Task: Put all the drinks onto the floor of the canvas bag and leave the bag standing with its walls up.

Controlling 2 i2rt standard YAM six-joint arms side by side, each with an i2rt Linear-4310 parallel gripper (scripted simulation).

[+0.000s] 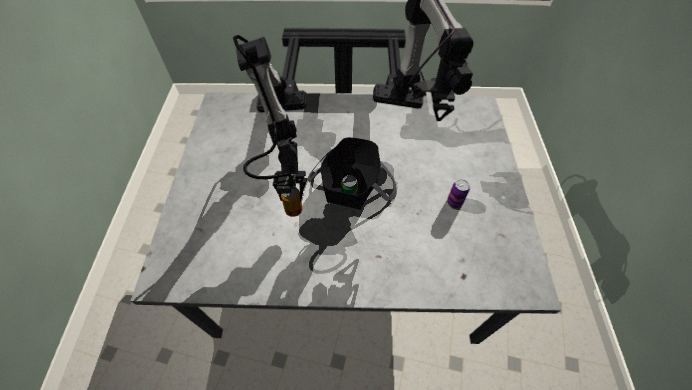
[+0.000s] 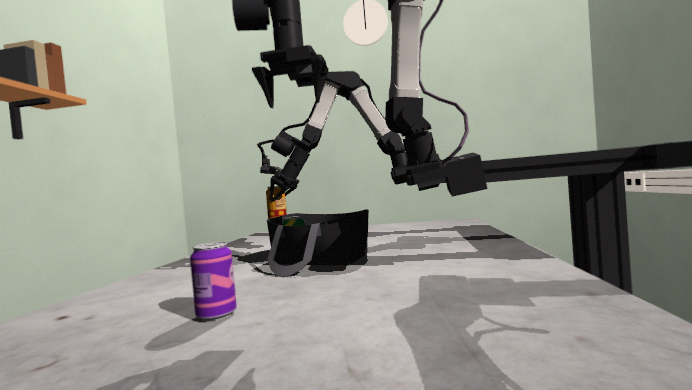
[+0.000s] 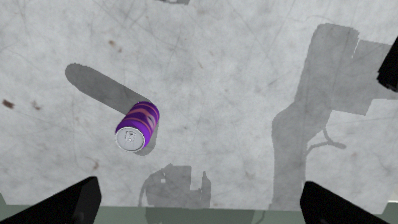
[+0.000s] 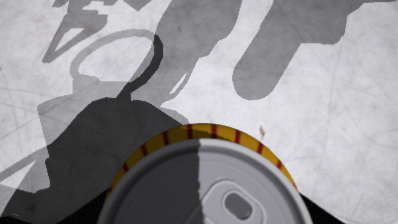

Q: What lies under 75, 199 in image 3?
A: My left gripper.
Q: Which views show my left gripper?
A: Image 1, image 2 and image 3 only.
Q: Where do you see a black canvas bag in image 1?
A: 356, 150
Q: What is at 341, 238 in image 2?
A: A black canvas bag.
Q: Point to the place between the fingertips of my left gripper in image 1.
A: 436, 111
